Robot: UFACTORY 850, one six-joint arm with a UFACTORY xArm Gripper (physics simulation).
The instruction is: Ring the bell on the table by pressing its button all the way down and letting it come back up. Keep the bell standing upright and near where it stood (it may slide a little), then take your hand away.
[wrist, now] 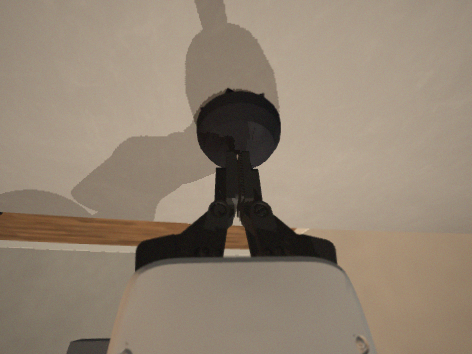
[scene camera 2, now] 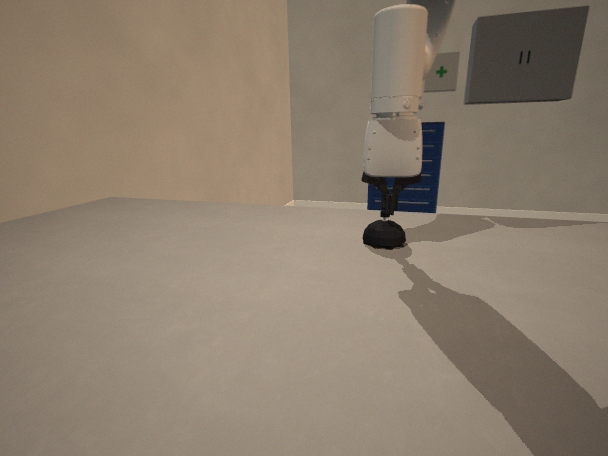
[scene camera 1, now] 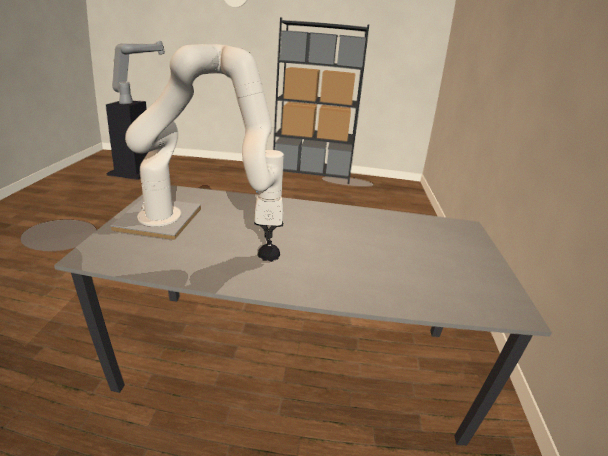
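Observation:
A black dome-shaped bell (scene camera 1: 269,253) (scene camera 2: 384,235) (wrist: 239,125) stands upright on the grey table (scene camera 1: 390,260) (scene camera 2: 225,300). My gripper (scene camera 1: 269,240) (scene camera 2: 387,214) (wrist: 235,163) is shut, with nothing between its fingers. It points straight down over the bell's middle, and its fingertips are at the top of the bell's button. A short bit of the light stem shows between the fingertips and the dome in the second scene view. The button's cap is hard to tell apart from the dark fingertips, and in the wrist view the fingers hide it.
The arm's base stands on a square board (scene camera 1: 187,220) at the table's left end. A shelf rack (scene camera 1: 361,75) with boxes and a second grey arm (scene camera 1: 121,65) on a black pedestal (scene camera 1: 117,140) stand behind, away from the table. The arm's shadow falls across the table.

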